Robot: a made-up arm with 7 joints. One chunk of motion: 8 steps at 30 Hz.
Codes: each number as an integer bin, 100 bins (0 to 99) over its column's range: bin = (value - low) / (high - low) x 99, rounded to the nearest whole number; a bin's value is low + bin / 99 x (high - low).
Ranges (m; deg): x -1.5..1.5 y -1.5..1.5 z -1.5..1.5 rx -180..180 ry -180..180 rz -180..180
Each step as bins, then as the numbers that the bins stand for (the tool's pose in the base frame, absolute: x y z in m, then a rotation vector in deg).
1 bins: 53 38 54 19 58 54
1 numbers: 0.1061 -0.3485 0.1364 -110.91 30.91 16.36
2 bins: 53 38 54 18 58 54
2 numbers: 0.1061 -0.3485 0.1364 -114.55 30.91 16.36
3 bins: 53 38 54 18 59 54
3 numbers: 0.1061 -0.3485 0.1364 -114.55 34.55 16.36
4 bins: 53 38 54 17 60 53
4 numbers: 0.1061 -0.3485 0.1364 -118.18 38.18 12.73
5 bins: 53 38 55 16 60 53
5 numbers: 0.1061 -0.3485 0.1667 -121.82 38.18 12.73
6 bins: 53 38 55 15 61 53
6 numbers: 0.1061 -0.3485 0.1667 -125.45 41.82 12.73
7 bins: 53 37 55 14 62 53
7 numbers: 0.1061 -0.3788 0.1667 -129.09 45.45 12.73
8 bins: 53 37 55 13 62 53
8 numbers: 0.1061 -0.3788 0.1667 -132.73 45.45 12.73
